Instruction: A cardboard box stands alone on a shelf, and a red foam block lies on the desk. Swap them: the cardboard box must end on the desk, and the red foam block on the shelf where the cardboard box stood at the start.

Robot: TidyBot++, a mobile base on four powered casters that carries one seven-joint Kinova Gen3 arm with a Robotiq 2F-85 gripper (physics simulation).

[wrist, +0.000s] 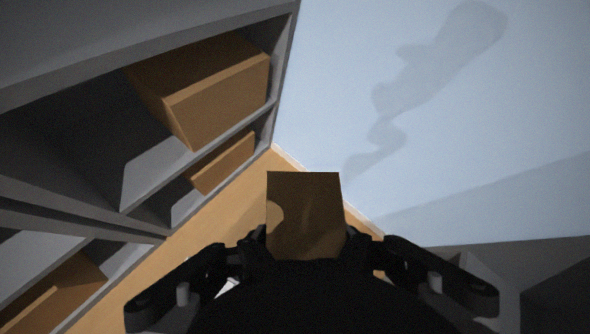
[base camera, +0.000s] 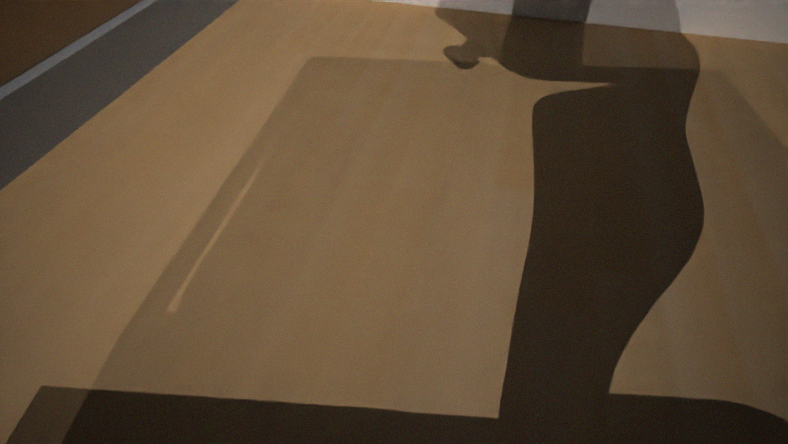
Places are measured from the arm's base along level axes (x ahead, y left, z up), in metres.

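Where they show: gripper, between the fingertips: (wrist: 301, 232).
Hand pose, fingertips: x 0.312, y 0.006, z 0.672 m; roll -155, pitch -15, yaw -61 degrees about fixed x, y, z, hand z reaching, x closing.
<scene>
After its pixels a point has its place.
The cardboard box (wrist: 306, 215) {y 0.016, x 0.316, z 0.711 m} is a brown block between the fingers in the lower middle of the wrist view. My gripper (wrist: 301, 232) {y 0.006, x 0.312, z 0.672 m} is shut on it, with a black finger at its left side and one at its right side. The box is held up in the air, with the floor and the wall behind it. The red foam block and the desk cannot be made out in either view. The base camera view shows floor with dark shadows on it.
A grey shelf unit (wrist: 145, 231) {y 0.547, x 0.118, z -0.201 m} with large brown boxes (wrist: 220, 112) {y 0.424, x 0.649, z 0.270 m} (wrist: 227, 162) {y 0.428, x 0.630, z -0.139 m} in its compartments stands at the left of the wrist view. A pale blue wall (wrist: 340, 60) {y 0.107, x 1.001, z 0.487 m} is behind it. Grey furniture (wrist: 500, 260) {y -0.984, x 0.741, z 0.224 m} shows at the lower right. A grey strip (base camera: 110, 82) {y 0.409, x 0.626, z -0.374 m} runs along the floor's left side.
</scene>
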